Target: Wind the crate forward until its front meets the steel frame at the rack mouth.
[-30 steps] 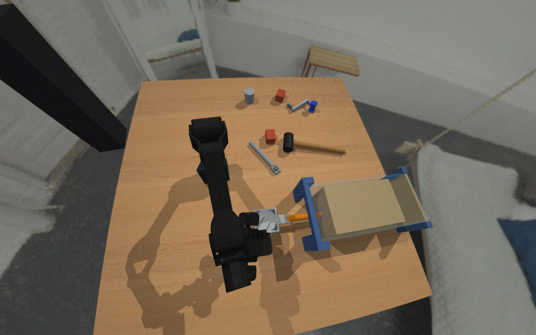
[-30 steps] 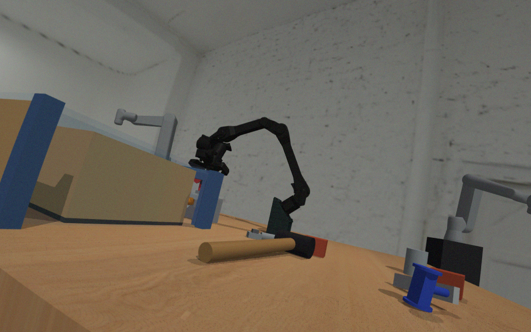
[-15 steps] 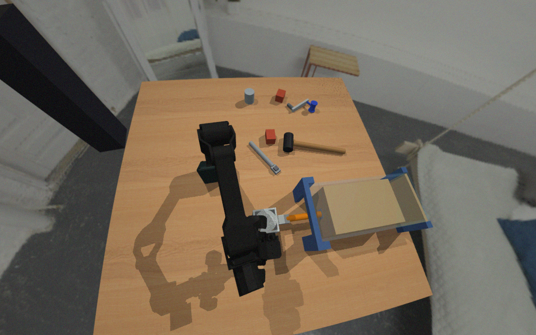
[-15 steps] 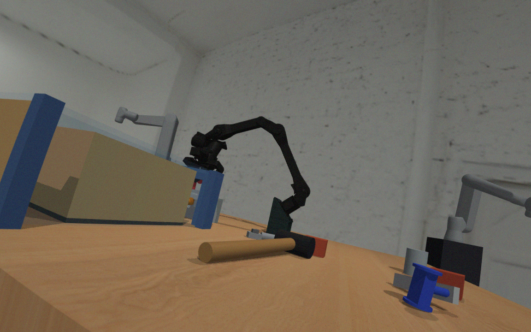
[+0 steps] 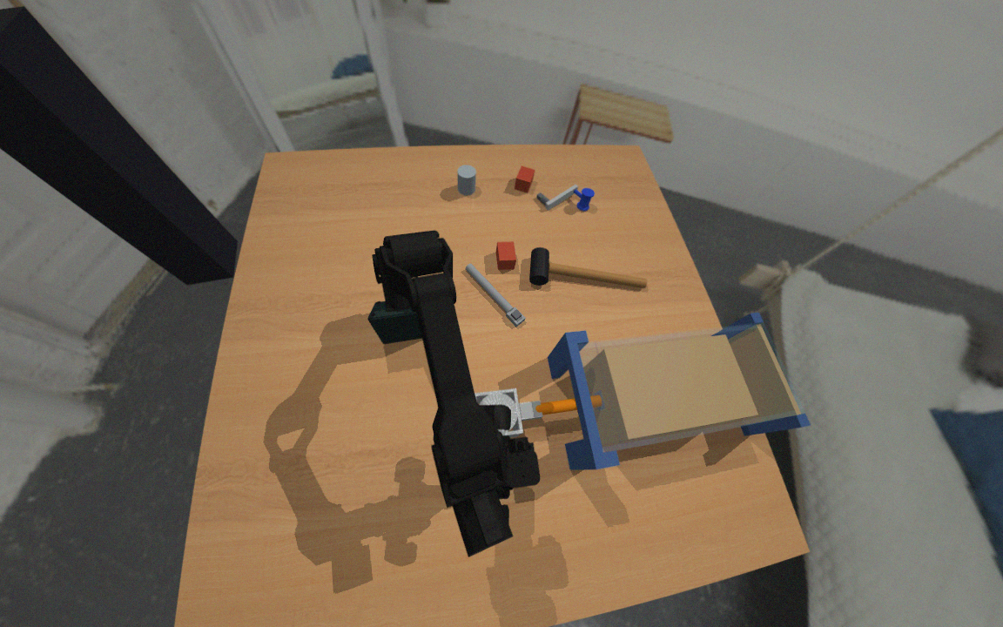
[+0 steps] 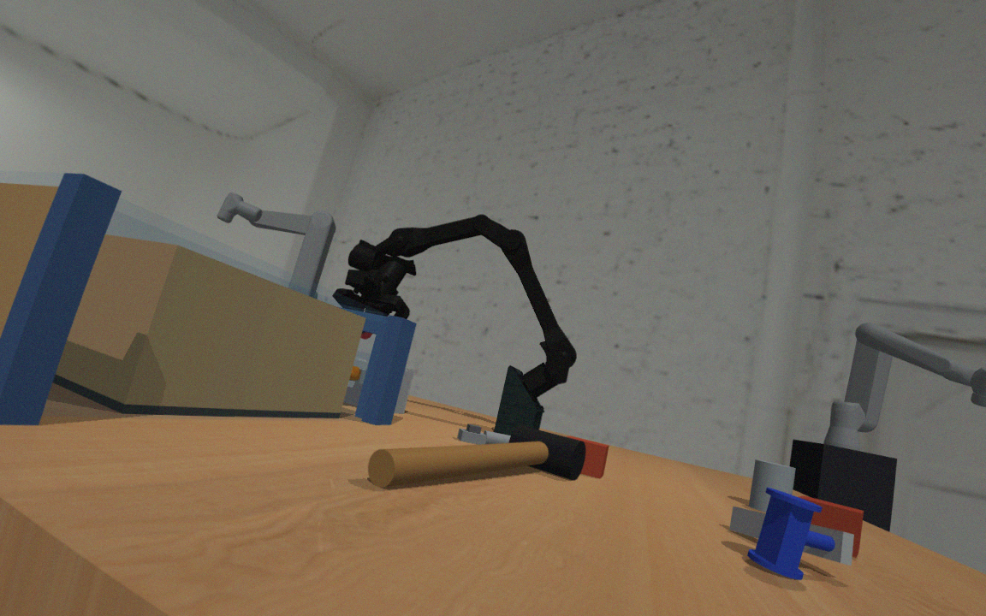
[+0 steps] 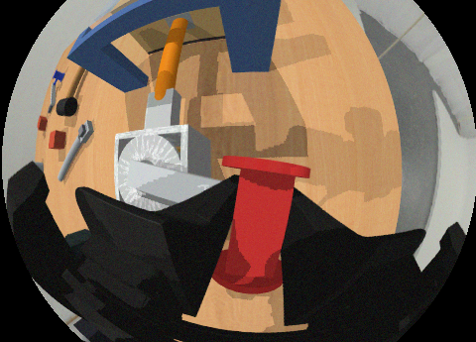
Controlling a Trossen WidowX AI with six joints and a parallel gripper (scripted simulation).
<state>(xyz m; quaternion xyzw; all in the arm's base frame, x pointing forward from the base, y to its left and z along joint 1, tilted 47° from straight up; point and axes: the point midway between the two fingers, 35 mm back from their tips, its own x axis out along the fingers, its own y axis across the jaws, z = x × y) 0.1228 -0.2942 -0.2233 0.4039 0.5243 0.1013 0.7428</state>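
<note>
My gripper tip is now 4 cm to the right of the red-knobbed winch handle and 2 cm above it. From my gripper tip the other things lie so: winch: 9 cm to the left, 10 cm below; red knob: 2 cm behind; blue steel frame: 17 cm ahead, 8 cm to the left, 2 cm below.
</note>
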